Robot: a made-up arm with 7 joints.
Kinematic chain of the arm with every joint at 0, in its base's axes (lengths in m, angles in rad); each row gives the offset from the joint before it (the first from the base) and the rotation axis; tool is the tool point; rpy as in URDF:
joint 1: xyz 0 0 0 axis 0.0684 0.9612 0.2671
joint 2: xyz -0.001 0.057 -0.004 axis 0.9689 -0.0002 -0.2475
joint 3: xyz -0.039 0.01 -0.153 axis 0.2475 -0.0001 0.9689
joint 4: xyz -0.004 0 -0.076 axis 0.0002 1 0
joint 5: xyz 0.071 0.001 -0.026 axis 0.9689 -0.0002 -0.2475
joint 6: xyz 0.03 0 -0.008 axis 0.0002 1 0
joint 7: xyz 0.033 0 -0.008 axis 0.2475 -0.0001 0.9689
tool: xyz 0 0 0 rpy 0 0.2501 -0.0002
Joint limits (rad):
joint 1: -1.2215..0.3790
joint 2: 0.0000..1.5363
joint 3: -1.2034..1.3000
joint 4: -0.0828..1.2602
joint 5: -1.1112..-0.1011
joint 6: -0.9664..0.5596
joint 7: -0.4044..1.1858
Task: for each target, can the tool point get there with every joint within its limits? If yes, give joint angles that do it. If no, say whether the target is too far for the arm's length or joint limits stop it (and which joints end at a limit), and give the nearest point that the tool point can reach.
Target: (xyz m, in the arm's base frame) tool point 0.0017 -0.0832 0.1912
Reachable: no: joint limits stop it (at a limit: joint 1, joint 2, joint 4, joint 5, joint 6) | nearest point 0.2186 -0.0783 -0.0374 | short by 0.315 m
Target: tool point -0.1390 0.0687 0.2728
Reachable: no: joint limits stop it (at a limit: joint 1, joint 2, joint 4, joint 5) | nearest point 0.0094 0.2608 0.1503 | short by 0.272 m
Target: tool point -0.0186 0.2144 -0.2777
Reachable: yes | joints 0.2448 0.3140 0.3410 0.4558 -0.5517 -0.6203 0.7847
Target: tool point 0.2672 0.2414 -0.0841
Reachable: yes | joints -0.8483 0.6610 0.4033 0.4994 -0.4003 -0.4945 0.7209
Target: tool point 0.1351 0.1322 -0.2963
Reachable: yes | joints -0.3287 0.5547 -0.6977 0.4267 -0.9190 0.1895 0.4931
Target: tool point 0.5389 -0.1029 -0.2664
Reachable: no: too far | nearest point 0.3332 -0.0293 -0.1777 | short by 0.236 m
